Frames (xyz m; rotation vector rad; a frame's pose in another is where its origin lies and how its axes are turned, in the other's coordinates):
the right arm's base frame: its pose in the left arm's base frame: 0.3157 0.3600 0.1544 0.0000 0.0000 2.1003
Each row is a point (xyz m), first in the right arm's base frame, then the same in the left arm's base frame.
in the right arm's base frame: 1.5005 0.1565 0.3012
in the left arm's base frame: -0.5773 1.5760 0.4556
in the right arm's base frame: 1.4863 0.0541 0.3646
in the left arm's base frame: -0.4817 1.6154 0.5190
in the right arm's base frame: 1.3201 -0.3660 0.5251
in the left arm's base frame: -0.0352 1.6842 0.6795
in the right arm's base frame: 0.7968 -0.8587 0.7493
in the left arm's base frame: 0.6543 1.4814 0.9037
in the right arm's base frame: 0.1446 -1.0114 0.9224
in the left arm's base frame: 1.1156 0.9957 1.0768
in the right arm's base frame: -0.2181 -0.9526 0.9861
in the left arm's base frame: 1.2480 0.6529 1.1405
